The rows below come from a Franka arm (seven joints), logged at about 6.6 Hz.
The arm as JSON. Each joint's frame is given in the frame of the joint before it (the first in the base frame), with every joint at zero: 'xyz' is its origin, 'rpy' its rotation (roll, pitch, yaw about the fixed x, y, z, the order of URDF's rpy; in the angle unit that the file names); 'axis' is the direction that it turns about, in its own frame. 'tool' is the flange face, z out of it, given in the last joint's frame.
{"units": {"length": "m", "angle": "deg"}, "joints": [
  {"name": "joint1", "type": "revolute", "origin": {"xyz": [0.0, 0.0, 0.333], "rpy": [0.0, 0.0, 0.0]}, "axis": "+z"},
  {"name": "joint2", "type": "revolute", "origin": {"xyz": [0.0, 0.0, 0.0], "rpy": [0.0, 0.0, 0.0]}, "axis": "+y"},
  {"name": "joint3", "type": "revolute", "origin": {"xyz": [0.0, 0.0, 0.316], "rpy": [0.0, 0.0, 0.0]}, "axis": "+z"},
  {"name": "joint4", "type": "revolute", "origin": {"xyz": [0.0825, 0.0, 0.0], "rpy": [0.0, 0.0, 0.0]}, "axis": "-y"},
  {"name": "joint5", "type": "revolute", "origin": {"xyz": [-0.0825, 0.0, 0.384], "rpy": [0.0, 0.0, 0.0]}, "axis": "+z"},
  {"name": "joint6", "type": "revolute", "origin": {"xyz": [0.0, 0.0, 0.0], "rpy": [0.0, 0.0, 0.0]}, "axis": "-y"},
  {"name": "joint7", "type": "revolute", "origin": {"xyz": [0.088, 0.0, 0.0], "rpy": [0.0, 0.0, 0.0]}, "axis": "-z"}
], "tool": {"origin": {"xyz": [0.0, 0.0, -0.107], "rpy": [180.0, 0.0, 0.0]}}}
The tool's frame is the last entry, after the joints.
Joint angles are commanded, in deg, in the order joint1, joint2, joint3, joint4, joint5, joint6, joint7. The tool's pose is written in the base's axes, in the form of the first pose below.
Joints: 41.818 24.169 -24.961 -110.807 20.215 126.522 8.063
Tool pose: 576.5, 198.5, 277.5; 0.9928, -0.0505, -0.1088; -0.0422, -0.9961, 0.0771; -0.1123, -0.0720, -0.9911
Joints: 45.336 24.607 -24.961 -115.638 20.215 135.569 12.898
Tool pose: 557.2, 218.6, 252.1; 0.9947, -0.0951, -0.0383; -0.0929, -0.9940, 0.0574; -0.0435, -0.0535, -0.9976
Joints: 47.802 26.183 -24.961 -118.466 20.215 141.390 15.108
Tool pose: 542.2, 231.3, 226.9; 0.9947, -0.1028, -0.0026; -0.1026, -0.9942, 0.0320; -0.0058, -0.0316, -0.9995
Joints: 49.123 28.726 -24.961 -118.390 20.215 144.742 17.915
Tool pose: 539.8, 241.3, 208.9; 0.9913, -0.1287, 0.0263; -0.1290, -0.9916, 0.0096; 0.0249, -0.0129, -0.9996
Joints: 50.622 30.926 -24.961 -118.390 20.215 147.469 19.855
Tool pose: 534.9, 252.4, 192.7; 0.9896, -0.1359, 0.0483; -0.1356, -0.9907, -0.0094; 0.0491, 0.0028, -0.9988
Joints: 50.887 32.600 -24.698 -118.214 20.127 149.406 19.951
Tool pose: 534.1, 255.6, 180.7; 0.9899, -0.1263, 0.0638; -0.1252, -0.9919, -0.0220; 0.0661, 0.0138, -0.9977
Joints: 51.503 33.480 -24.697 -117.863 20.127 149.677 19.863
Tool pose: 532.1, 261.2, 175.1; 0.9916, -0.1126, 0.0643; -0.1109, -0.9934, -0.0291; 0.0671, 0.0218, -0.9975
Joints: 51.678 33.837 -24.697 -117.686 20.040 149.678 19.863
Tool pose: 531.6, 262.9, 172.8; 0.9922, -0.1075, 0.0633; -0.1056, -0.9939, -0.0330; 0.0665, 0.0260, -0.9974
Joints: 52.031 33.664 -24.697 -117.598 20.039 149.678 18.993
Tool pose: 530.7, 267.0, 175.0; 0.9941, -0.0860, 0.0667; -0.0842, -0.9960, -0.0294; 0.0689, 0.0236, -0.9973
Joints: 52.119 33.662 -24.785 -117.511 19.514 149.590 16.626
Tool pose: 531.0, 267.6, 175.6; 0.9970, -0.0368, 0.0683; -0.0345, -0.9988, -0.0340; 0.0694, 0.0315, -0.9971
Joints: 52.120 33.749 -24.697 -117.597 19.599 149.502 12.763
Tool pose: 529.8, 267.7, 173.9; 0.9975, 0.0303, 0.0638; 0.0325, -0.9989, -0.0350; 0.0627, 0.0370, -0.9973
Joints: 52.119 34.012 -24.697 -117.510 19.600 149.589 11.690
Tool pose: 529.9, 267.6, 172.1; 0.9967, 0.0493, 0.0637; 0.0518, -0.9980, -0.0374; 0.0617, 0.0406, -0.9973
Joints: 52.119 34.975 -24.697 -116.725 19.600 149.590 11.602
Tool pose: 532.3, 269.2, 167.8; 0.9964, 0.0541, 0.0649; 0.0569, -0.9974, -0.0436; 0.0624, 0.0471, -0.9969
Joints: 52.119 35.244 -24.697 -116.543 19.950 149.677 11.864
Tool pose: 532.9, 269.4, 166.5; 0.9968, 0.0452, 0.0654; 0.0481, -0.9980, -0.0422; 0.0633, 0.0452, -0.9970
